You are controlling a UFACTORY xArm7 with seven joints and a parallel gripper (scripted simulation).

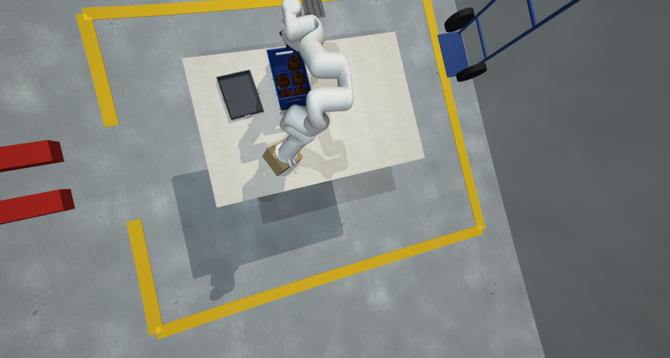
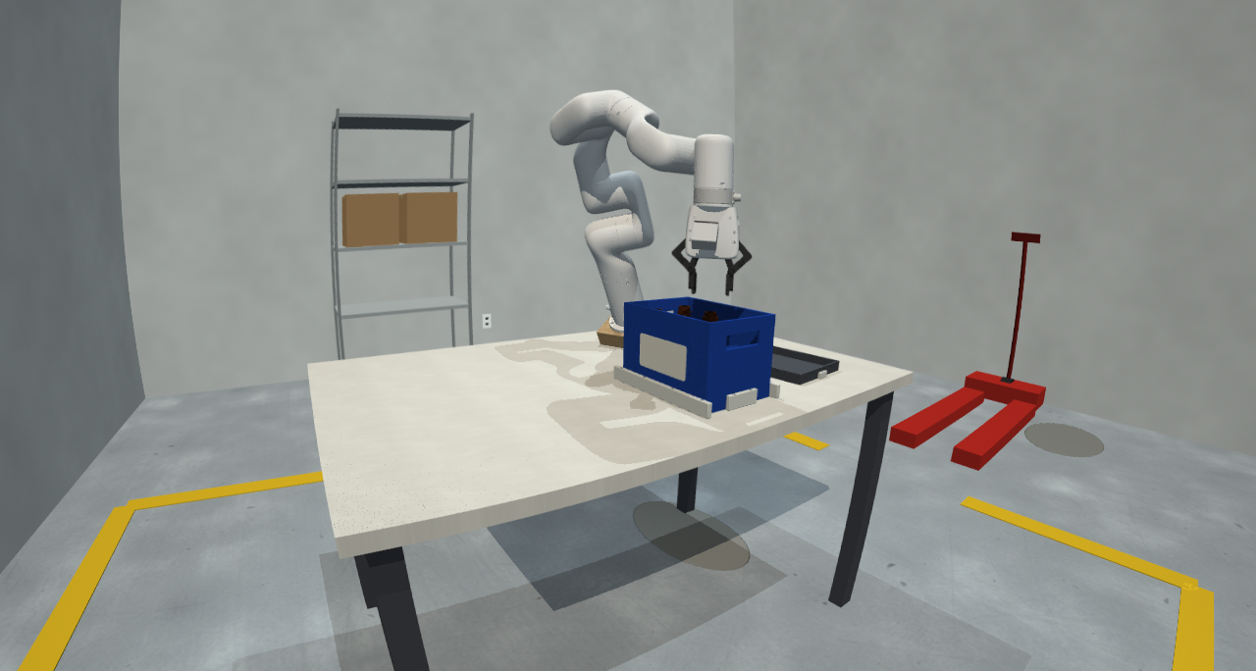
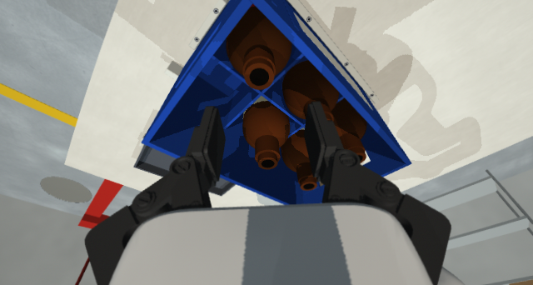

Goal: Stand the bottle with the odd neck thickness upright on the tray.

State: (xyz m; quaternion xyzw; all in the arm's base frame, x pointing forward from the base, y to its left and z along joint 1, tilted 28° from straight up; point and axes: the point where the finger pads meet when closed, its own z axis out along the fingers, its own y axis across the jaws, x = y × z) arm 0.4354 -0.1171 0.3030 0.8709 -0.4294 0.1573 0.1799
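Now: hand 8 cm past the blue crate, 6 cm to the right of it and 15 cm above it. The rest, counted from my hand: dark grey tray 4 cm behind, 35 cm to the left, 22 cm below.
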